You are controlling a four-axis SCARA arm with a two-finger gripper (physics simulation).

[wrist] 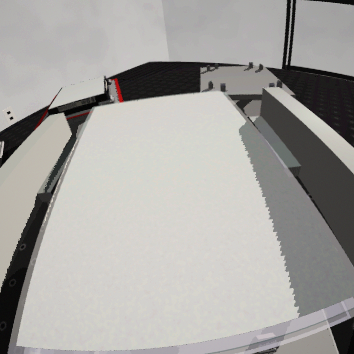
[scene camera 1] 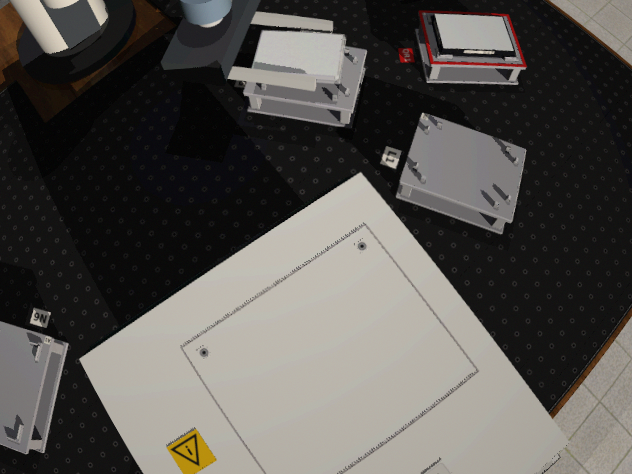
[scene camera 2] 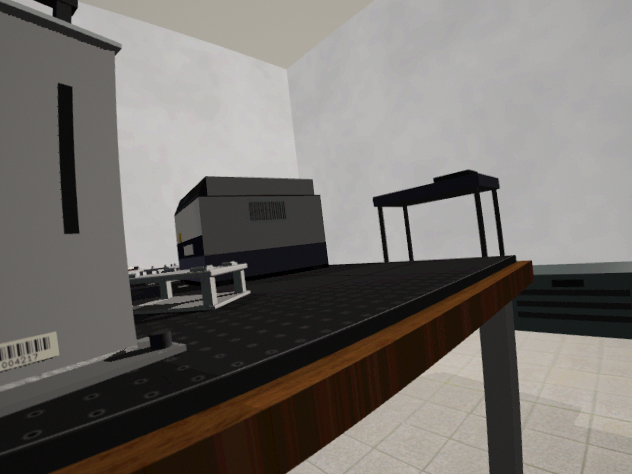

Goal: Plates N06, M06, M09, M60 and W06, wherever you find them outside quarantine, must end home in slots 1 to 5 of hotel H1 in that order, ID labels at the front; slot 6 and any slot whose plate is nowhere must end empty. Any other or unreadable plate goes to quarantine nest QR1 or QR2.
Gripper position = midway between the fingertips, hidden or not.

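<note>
My gripper [scene camera 1: 324, 54] is there for me to see, and the wrist view [wrist: 162, 114] shows that same gripper as well.
</note>
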